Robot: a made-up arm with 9 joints. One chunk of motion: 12 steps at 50 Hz.
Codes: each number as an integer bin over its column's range. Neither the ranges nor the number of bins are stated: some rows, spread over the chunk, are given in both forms.
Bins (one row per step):
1: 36 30 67 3 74 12
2: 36 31 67 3 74 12
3: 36 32 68 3 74 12
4: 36 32 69 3 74 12
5: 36 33 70 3 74 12
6: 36 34 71 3 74 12
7: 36 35 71 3 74 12
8: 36 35 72 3 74 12
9: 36 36 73 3 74 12
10: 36 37 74 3 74 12
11: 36 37 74 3 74 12
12: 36 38 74 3 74 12
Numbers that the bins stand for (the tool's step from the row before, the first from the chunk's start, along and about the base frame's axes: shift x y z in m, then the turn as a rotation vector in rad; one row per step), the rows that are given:
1: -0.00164 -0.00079 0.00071 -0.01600 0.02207 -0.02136
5: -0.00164 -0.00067 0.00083 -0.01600 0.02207 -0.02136
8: -0.00164 -0.00059 0.00091 -0.01600 0.02207 -0.02136
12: -0.00164 -0.00046 0.00099 -0.01600 0.02207 -0.02136
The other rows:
2: -0.00164 -0.00075 0.00071 -0.01600 0.02207 -0.02136
3: -0.00164 -0.00071 0.00075 -0.01600 0.02207 -0.02136
4: -0.00164 -0.00071 0.00079 -0.01600 0.02207 -0.02136
6: -0.00164 -0.00063 0.00087 -0.01600 0.02207 -0.02136
7: -0.00164 -0.00059 0.00087 -0.01600 0.02207 -0.02136
9: -0.00164 -0.00055 0.00095 -0.01600 0.02207 -0.02136
10: -0.00164 -0.00051 0.00099 -0.01600 0.02207 -0.02136
11: -0.00164 -0.00051 0.00099 -0.01600 0.02207 -0.02136

